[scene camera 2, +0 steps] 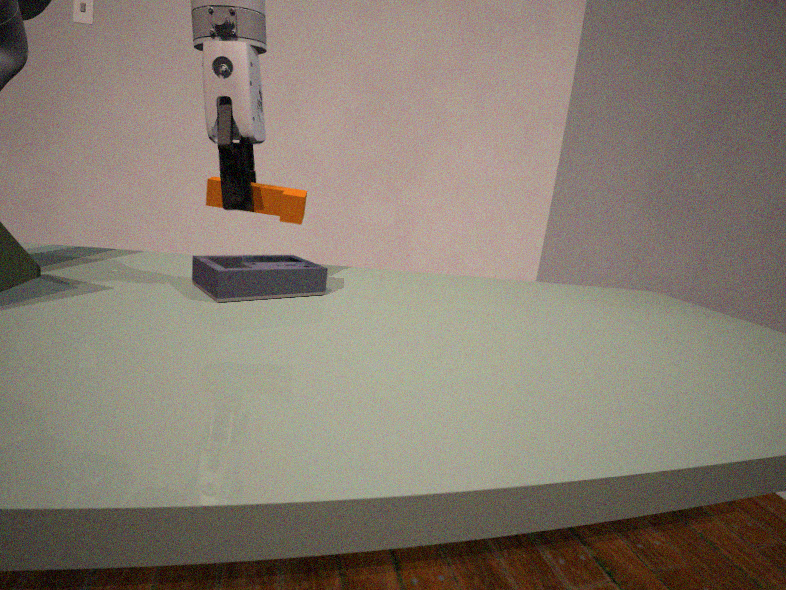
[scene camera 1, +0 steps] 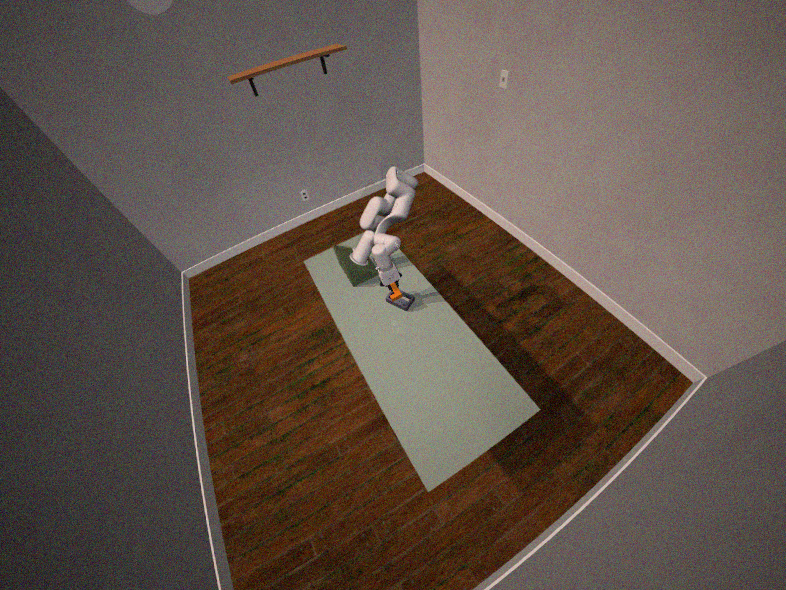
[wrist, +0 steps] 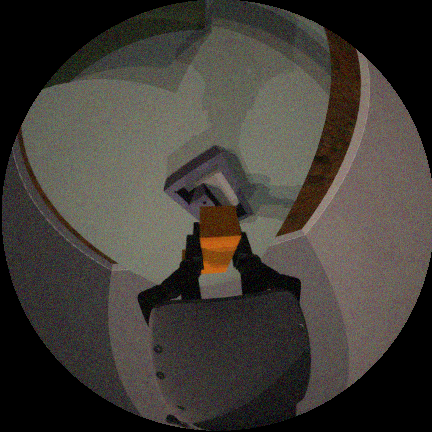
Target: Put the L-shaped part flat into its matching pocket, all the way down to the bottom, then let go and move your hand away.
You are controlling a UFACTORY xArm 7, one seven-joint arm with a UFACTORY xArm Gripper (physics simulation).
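Seen in the pictures: gripper, fingertip midpoint: [scene camera 2: 241,207] [scene camera 1: 394,288] [wrist: 215,229]; arm's base, origin of the base link: [scene camera 1: 358,260].
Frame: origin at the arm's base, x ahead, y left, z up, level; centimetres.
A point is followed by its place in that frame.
Observation:
The orange L-shaped part [scene camera 1: 396,291] {z 4.7, x 38.7, y 3.5 cm} [scene camera 2: 273,200] {z 3.3, x 37.9, y 2.4 cm} [wrist: 219,250] {z 5.0, x 33.4, y 4.5 cm} is held between the fingers of my gripper [scene camera 2: 238,204] {z 2.0, x 34.4, y 4.6 cm} [wrist: 215,229] {z 2.0, x 34.4, y 4.6 cm}. It is a little tilted, with its right end lower in scene camera 2. The dark grey-purple pocket block [scene camera 1: 401,307] {z -6.2, x 42.3, y 3.1 cm} [scene camera 2: 273,281] {z -6.0, x 38.5, y 1.5 cm} [wrist: 192,171] {z -4.6, x 30.7, y 3.4 cm} stands on the table below the part, with a visible gap between them in scene camera 2. In the wrist view the block lies just ahead of the part, turned at an angle to it, and its L-shaped pocket is open upward. The part's near end hides the block's nearest corner.
The pale green table top [scene camera 1: 438,393] {z -8.2, x 91.9, y -9.7 cm} [scene camera 2: 444,393] {z -8.2, x 49.8, y -23.1 cm} [wrist: 100,150] {z -8.2, x 24.6, y -9.3 cm} carries the block. A dark green patch [scene camera 1: 354,269] {z 5.2, x 10.2, y -7.2 cm} lies by the arm's base in scene camera 1. A wooden shelf [scene camera 1: 288,62] is fixed high on the wall, well away from the arm.

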